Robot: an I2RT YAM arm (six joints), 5 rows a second.
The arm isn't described. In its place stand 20 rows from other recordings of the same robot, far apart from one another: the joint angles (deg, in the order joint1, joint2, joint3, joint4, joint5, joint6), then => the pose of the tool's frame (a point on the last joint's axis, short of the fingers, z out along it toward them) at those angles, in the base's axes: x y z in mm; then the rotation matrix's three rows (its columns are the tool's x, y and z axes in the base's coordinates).
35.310, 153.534, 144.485, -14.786, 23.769, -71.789 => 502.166, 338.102, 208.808; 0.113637, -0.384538, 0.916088; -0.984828, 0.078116, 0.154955; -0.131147, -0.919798, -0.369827
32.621, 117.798, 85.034, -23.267, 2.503, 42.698 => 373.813, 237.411, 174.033; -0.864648, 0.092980, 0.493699; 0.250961, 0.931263, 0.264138; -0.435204, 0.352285, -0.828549
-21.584, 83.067, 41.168, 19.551, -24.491, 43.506 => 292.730, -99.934, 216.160; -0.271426, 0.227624, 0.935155; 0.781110, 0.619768, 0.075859; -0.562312, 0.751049, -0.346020
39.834, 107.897, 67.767, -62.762, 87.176, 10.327 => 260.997, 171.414, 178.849; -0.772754, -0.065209, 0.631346; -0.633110, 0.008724, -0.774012; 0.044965, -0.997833, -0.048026
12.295, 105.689, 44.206, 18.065, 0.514, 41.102 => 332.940, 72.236, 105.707; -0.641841, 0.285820, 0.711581; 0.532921, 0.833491, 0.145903; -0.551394, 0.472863, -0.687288
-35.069, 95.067, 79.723, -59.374, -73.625, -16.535 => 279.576, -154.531, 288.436; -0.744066, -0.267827, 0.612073; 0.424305, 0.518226, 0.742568; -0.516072, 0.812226, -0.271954
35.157, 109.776, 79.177, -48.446, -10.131, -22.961 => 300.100, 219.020, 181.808; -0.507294, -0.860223, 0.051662; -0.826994, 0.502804, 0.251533; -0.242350, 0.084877, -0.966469
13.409, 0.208, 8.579, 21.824, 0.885, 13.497 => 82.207, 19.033, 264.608; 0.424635, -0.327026, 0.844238; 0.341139, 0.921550, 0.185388; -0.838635, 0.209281, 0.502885
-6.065, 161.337, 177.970, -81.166, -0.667, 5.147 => 531.868, -56.095, 226.651; -0.885128, 0.180807, 0.428785; 0.184256, 0.982295, -0.033852; -0.427315, 0.049043, -0.902772
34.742, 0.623, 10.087, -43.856, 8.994, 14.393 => 67.178, 39.817, 154.180; -0.563150, -0.327155, 0.758835; -0.091775, 0.937373, 0.336019; -0.821242, 0.119587, -0.557907
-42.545, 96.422, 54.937, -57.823, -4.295, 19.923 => 189.747, -170.527, 150.441; -0.450730, 0.890052, -0.068188; 0.874887, 0.455632, 0.164234; 0.177245, 0.014368, -0.984062
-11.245, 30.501, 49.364, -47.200, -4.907, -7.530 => 99.975, -16.772, 331.523; -0.477314, 0.058401, 0.876790; -0.038220, 0.995465, -0.087112; -0.877901, -0.075091, -0.472917
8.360, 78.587, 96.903, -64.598, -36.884, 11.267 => 246.525, 57.825, 432.171; -0.804194, -0.376825, 0.459648; 0.039775, 0.737486, 0.674190; -0.593035, 0.560462, -0.578093
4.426, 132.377, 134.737, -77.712, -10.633, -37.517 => 465.918, 42.652, 273.116; -0.690583, -0.684505, 0.233557; -0.653783, 0.728903, 0.203147; -0.309296, -0.012406, -0.950885
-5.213, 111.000, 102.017, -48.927, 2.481, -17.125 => 422.285, -40.075, 288.150; -0.839777, -0.139801, 0.524624; -0.218785, 0.971489, -0.091332; -0.496899, -0.191479, -0.846421
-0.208, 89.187, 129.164, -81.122, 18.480, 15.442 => 246.557, -12.179, 509.955; -0.569738, 0.408587, 0.713060; 0.254603, 0.912719, -0.319564; -0.781393, -0.000521, -0.624038
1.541, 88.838, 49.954, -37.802, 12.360, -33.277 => 268.181, -0.408, 164.504; -0.825887, -0.514512, 0.230625; -0.558382, 0.803104, -0.207927; -0.078235, -0.300501, -0.950568
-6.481, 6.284, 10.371, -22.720, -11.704, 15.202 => 101.010, -4.206, 184.926; -0.327455, 0.005594, 0.944850; 0.295621, 0.950386, 0.096826; -0.897430, 0.311024, -0.312862
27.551, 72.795, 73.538, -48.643, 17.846, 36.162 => 234.180, 109.867, 348.811; -0.683415, 0.179773, 0.707549; 0.276983, 0.960588, 0.023470; -0.675444, 0.212019, -0.706275
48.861, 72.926, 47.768, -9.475, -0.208, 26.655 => 184.067, 210.907, 253.734; -0.672894, -0.507096, 0.538579; -0.088393, 0.777968, 0.622055; -0.734439, 0.370970, -0.568314
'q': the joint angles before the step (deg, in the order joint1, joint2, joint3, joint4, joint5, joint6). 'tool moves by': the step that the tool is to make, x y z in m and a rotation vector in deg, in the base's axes. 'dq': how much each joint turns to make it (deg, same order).
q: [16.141 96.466 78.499 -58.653 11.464 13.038]
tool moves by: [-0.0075 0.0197 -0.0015 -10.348 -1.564 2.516]
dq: [4.810 0.486 -0.048 -1.280 10.557 0.000]
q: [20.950 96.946 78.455 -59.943 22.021 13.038]
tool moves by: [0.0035 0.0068 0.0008 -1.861 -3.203 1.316]
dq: [1.161 0.196 0.000 2.840 2.799 -0.871]
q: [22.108 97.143 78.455 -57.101 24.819 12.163]
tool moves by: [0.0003 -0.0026 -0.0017 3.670 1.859 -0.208]
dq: [-0.850 0.060 -0.047 -0.419 -4.131 0.396]
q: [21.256 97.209 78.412 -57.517 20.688 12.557]
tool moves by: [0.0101 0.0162 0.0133 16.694 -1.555 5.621]
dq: [0.307 -0.002 2.494 5.220 -15.868 -0.567]
